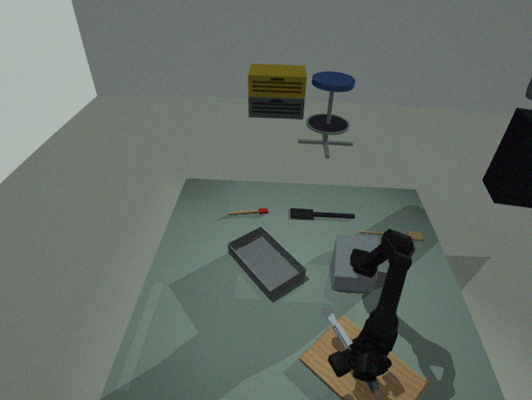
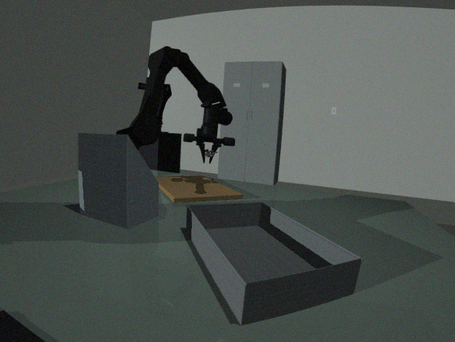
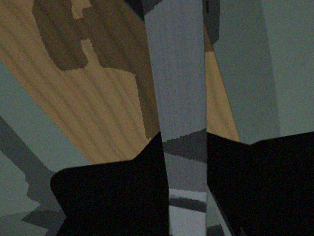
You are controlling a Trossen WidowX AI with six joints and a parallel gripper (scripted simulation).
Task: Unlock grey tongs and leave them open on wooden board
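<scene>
Right now the wooden board is 50 mm behind my gripper tip, 20 mm to the right of it and 90 mm below it. From my gripper tip the other things lie so: red-tipped stick 470 mm ahead, 730 mm to the right, 90 mm below; then roasting tin 350 mm ahead, 410 mm to the right, 70 mm below; then black spatula 160 mm ahead, 770 mm to the right, 100 mm below.
</scene>
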